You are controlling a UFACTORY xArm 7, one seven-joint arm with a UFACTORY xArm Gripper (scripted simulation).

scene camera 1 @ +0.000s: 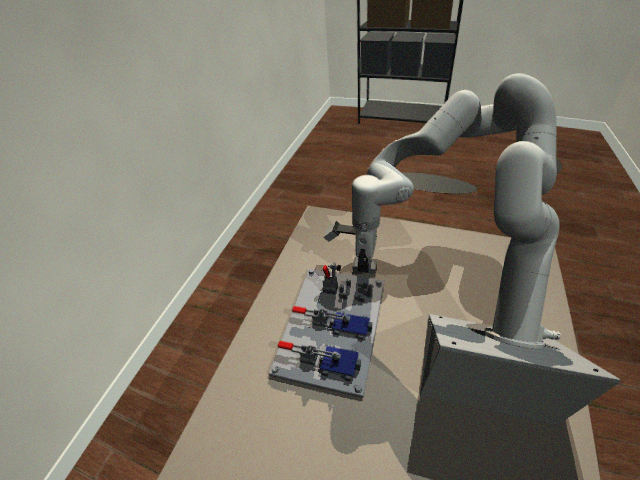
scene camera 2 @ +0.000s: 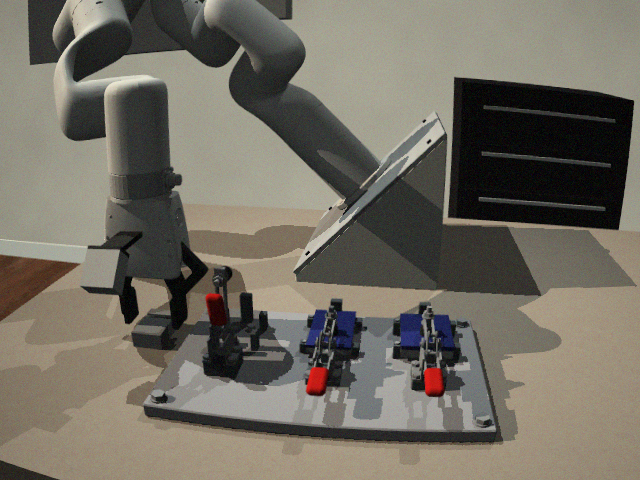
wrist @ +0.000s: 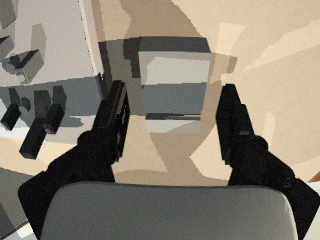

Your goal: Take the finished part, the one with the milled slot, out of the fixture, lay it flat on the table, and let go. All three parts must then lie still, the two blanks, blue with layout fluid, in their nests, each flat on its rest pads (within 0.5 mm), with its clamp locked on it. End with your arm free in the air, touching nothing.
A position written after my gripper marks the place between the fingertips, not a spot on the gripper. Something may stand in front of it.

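Observation:
My gripper [scene camera 2: 155, 322] is visible again in scene camera 1, gripper [scene camera 1: 364, 263], and in the wrist view, gripper [wrist: 173, 98]. A grey finished part [scene camera 2: 154, 331] is visible too, with the wrist view giving the part [wrist: 174, 70]. A grey fixture plate [scene camera 2: 374, 401] appears as well: the plate [scene camera 1: 286, 365] and, from the wrist, the plate [wrist: 72, 75].

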